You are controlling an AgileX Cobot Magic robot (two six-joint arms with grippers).
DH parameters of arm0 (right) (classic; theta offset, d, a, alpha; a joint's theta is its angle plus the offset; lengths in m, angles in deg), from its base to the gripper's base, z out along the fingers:
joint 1: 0 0.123 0 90
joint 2: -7.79 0 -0.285 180
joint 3: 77.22 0 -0.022 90
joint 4: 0 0.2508 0 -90
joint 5: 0 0 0.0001 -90
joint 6: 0 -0.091 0 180
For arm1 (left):
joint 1: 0 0.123 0 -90
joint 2: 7.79 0 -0.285 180
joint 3: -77.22 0 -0.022 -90
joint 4: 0 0.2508 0 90
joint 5: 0 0 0.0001 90
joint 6: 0 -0.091 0 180
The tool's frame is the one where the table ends.
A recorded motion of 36 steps. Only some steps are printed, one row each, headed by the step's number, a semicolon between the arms.
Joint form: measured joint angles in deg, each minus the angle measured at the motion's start. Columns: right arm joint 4, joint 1, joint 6, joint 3, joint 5, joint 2; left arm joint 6, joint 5, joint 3, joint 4, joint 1, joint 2.
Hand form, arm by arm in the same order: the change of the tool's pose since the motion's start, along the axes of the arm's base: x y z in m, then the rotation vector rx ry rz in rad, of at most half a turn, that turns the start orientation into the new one. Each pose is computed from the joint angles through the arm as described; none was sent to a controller.
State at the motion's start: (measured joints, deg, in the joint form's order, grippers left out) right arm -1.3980 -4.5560 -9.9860 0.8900 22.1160 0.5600; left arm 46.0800 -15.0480 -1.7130 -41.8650 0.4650 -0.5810
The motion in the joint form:
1: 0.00 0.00 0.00 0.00 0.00 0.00; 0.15 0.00 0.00 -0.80 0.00 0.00
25: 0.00 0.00 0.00 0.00 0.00 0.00; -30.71 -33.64 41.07 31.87 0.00 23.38
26: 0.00 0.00 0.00 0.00 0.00 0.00; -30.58 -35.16 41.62 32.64 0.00 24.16
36: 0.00 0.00 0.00 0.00 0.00 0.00; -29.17 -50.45 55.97 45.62 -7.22 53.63
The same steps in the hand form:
1: 0.0000 0.0000 0.0000 0.0000 0.0000 0.0000; 0.0000 -0.0002 0.0002 -0.0165 0.0003 -0.0006
25: 0.0000 0.0000 0.0000 0.0000 0.0000 0.0000; 0.0055 0.0040 0.1541 1.0806 0.1366 -0.2920
26: 0.0000 0.0000 0.0000 0.0000 0.0000 0.0000; 0.0067 0.0047 0.1539 1.0881 0.1668 -0.3065
36: 0.0000 0.0000 0.0000 0.0000 0.0000 0.0000; 0.0990 0.0026 0.1568 1.2292 0.6439 -0.6364

